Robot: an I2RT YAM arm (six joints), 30 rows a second.
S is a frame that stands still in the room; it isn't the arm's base.
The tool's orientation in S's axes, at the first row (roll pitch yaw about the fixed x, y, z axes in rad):
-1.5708, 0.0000, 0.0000
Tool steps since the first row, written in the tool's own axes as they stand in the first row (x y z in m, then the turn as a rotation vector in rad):
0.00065, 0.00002, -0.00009, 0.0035, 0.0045, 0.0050
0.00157, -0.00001, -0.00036, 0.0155, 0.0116, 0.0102
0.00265, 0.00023, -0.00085, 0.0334, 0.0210, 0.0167
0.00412, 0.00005, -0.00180, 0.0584, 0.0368, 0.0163
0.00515, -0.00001, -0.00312, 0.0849, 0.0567, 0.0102
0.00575, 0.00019, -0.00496, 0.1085, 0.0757, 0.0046
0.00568, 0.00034, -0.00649, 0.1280, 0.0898, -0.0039
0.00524, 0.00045, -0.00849, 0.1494, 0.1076, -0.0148
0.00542, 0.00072, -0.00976, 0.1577, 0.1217, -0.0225
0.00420, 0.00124, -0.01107, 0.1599, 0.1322, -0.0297
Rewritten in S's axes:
0.00065, -0.00009, -0.00002, 0.0035, 0.0050, -0.0045
0.00157, -0.00036, 0.00001, 0.0155, 0.0102, -0.0116
0.00265, -0.00085, -0.00023, 0.0334, 0.0167, -0.0210
0.00412, -0.00180, -0.00005, 0.0584, 0.0163, -0.0368
0.00515, -0.00312, 0.00001, 0.0849, 0.0102, -0.0567
0.00575, -0.00496, -0.00019, 0.1085, 0.0046, -0.0757
0.00568, -0.00649, -0.00034, 0.1280, -0.0039, -0.0898
0.00524, -0.00849, -0.00045, 0.1494, -0.0148, -0.1076
0.00542, -0.00976, -0.00072, 0.1577, -0.0225, -0.1217
0.00420, -0.01107, -0.00124, 0.1599, -0.0297, -0.1322

